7 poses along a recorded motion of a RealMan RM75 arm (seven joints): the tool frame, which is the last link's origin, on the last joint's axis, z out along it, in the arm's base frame.
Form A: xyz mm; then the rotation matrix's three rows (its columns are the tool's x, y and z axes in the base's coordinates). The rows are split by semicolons.
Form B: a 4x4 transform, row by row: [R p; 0 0 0 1], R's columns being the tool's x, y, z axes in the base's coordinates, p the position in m. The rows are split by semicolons. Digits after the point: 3 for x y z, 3 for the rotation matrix.
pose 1, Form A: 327 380 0; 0.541 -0.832 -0.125; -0.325 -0.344 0.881; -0.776 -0.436 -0.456
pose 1, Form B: 0.541 -0.832 -0.125 0.327; -0.325 -0.344 0.881 0.380; -0.776 -0.436 -0.456 0.000; 0 0 0 1
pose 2, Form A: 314 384 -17; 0.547 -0.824 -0.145; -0.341 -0.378 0.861; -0.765 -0.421 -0.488
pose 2, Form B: 0.547 -0.824 -0.145 0.314; -0.341 -0.378 0.861 0.384; -0.765 -0.421 -0.488 -0.017; 0 0 0 1
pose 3, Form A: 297 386 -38; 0.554 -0.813 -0.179; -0.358 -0.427 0.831; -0.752 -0.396 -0.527
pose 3, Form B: 0.554 -0.813 -0.179 0.297; -0.358 -0.427 0.831 0.386; -0.752 -0.396 -0.527 -0.038; 0 0 0 1
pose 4, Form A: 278 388 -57; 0.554 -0.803 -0.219; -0.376 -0.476 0.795; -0.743 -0.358 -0.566
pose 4, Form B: 0.554 -0.803 -0.219 0.278; -0.376 -0.476 0.795 0.388; -0.743 -0.358 -0.566 -0.057; 0 0 0 1
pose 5, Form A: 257 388 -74; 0.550 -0.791 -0.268; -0.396 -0.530 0.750; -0.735 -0.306 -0.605
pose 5, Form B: 0.550 -0.791 -0.268 0.257; -0.396 -0.530 0.750 0.388; -0.735 -0.306 -0.605 -0.074; 0 0 0 1
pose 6, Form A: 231 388 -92; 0.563 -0.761 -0.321; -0.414 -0.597 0.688; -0.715 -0.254 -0.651
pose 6, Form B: 0.563 -0.761 -0.321 0.231; -0.414 -0.597 0.688 0.388; -0.715 -0.254 -0.651 -0.092; 0 0 0 1
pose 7, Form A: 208 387 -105; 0.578 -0.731 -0.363; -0.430 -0.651 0.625; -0.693 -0.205 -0.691
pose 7, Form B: 0.578 -0.731 -0.363 0.208; -0.430 -0.651 0.625 0.387; -0.693 -0.205 -0.691 -0.105; 0 0 0 1
